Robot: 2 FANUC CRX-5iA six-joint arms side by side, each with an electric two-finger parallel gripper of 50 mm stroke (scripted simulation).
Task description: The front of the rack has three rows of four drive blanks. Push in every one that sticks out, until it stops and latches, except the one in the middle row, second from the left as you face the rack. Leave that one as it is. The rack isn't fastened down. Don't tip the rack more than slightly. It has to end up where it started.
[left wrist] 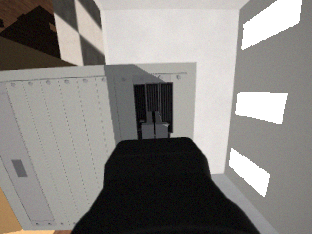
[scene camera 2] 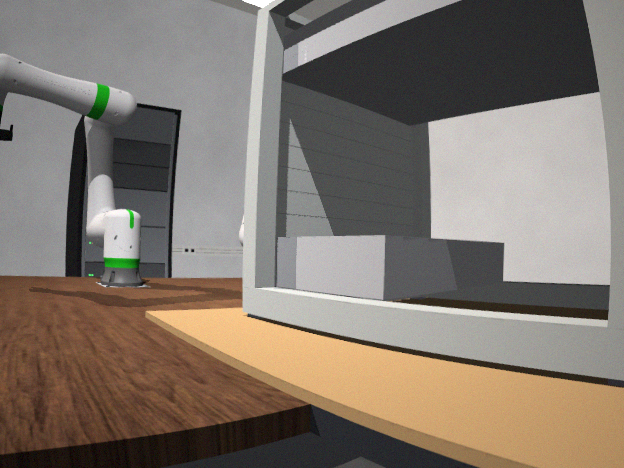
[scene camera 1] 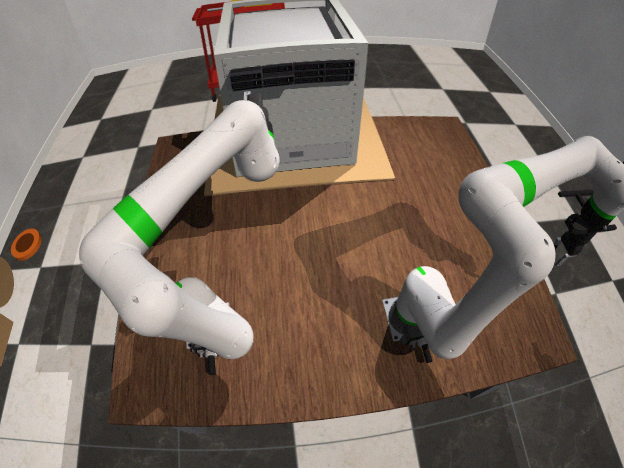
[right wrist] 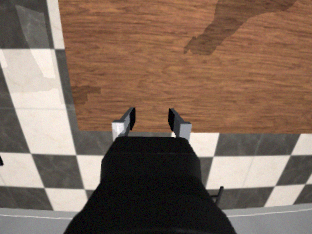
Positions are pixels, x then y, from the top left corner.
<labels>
A grey rack shows in the left wrist view, in scene camera 2 (356,91) and in scene camera 1; in the right wrist view it is out of frame. One and the same spot on the grey rack: (scene camera 1: 315,125) is (left wrist: 74,189).
</labels>
